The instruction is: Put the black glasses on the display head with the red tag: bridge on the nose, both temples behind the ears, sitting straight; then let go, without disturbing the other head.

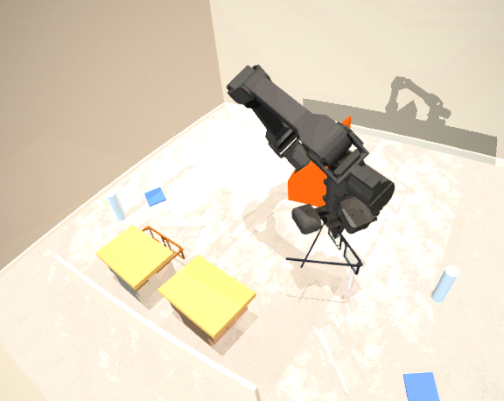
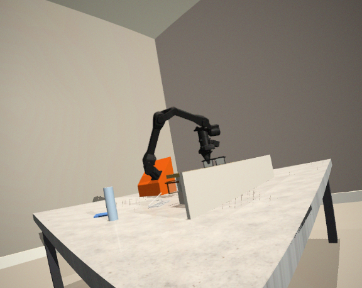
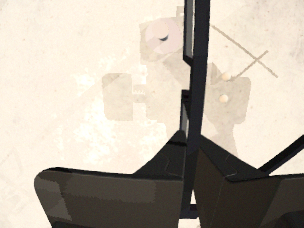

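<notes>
Right now my gripper tip is 30 mm short of the small post, 50 mm to the right of it and 100 mm above it. The rest, counted from my gripper tip: long grey board 330 mm ahead, 320 mm to the right, 70 mm below.
</notes>
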